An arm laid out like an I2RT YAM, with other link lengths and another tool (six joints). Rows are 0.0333 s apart.
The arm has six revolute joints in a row. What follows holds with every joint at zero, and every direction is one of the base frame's. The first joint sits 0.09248 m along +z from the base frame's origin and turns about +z. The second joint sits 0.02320 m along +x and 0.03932 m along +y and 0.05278 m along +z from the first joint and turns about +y. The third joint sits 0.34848 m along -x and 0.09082 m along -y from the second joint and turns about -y. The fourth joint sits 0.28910 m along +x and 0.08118 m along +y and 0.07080 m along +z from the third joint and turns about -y. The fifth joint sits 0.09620 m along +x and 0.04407 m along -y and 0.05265 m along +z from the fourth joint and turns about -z. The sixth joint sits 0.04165 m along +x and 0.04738 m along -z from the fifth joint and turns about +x. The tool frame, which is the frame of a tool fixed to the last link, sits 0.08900 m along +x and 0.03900 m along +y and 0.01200 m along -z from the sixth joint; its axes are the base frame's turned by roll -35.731, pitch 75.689 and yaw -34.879 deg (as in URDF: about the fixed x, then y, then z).
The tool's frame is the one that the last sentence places.
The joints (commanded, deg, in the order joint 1, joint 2, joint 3, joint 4, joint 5, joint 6), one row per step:
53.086, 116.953, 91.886, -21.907, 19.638, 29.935
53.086, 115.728, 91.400, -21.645, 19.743, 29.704
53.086, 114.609, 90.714, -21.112, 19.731, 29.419
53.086, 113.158, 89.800, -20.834, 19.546, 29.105
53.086, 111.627, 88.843, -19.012, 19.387, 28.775
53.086, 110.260, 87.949, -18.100, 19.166, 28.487
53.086, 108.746, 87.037, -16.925, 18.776, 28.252
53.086, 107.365, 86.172, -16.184, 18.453, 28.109
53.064, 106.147, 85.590, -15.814, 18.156, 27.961
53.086, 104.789, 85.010, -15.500, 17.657, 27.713
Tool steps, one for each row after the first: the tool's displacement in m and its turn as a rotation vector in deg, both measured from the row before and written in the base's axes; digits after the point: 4 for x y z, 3 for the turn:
-0.0018, -0.0028, 0.0099, 0.602, -0.735, 0.085
-0.0020, -0.0026, 0.0079, 0.588, -0.666, 0.200
-0.0037, -0.0041, 0.0086, 0.519, -0.491, 0.339
-0.0016, -0.0014, 0.0138, 1.756, -1.468, 0.328
-0.0029, -0.0029, 0.0097, 0.996, -0.822, 0.345
-0.0032, -0.0026, 0.0118, 1.406, -0.960, 0.442
-0.0035, -0.0033, 0.0094, 1.024, -0.654, 0.338
-0.0031, -0.0033, 0.0087, 0.807, -0.524, 0.300
-0.0043, -0.0033, 0.0098, 0.873, -0.530, 0.565

